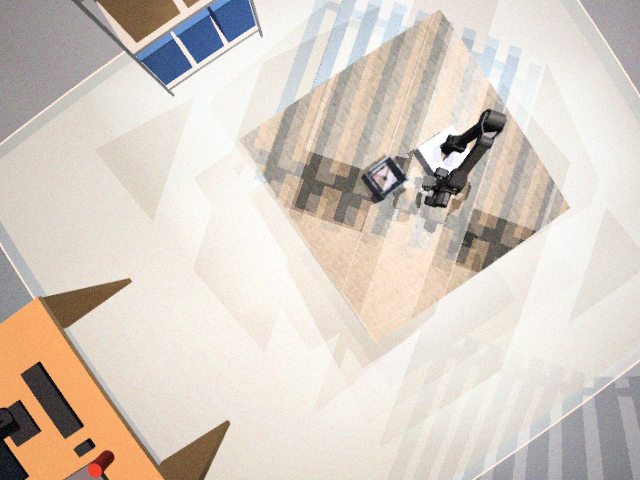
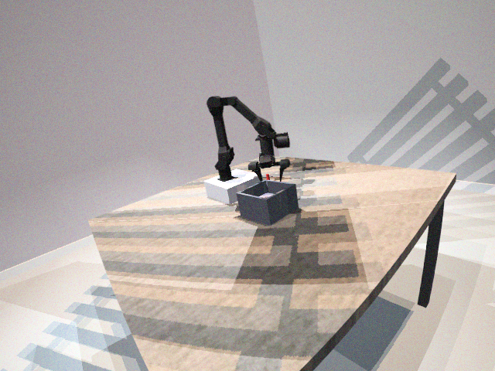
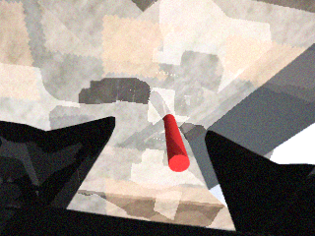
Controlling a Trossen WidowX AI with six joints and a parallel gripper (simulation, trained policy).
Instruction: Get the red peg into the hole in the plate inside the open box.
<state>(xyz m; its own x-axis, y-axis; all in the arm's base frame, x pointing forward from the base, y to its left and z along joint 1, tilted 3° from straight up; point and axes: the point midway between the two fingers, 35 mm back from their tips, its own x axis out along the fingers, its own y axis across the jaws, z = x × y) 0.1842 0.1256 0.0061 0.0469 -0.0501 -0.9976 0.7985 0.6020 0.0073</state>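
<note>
Now: the red peg 10 mm behind my gripper tip. From my gripper tip the other things lie so: pale plate (160 mm ahead, 170 mm to the right); grey box (160 mm ahead, 170 mm to the right, 10 mm below).
</note>
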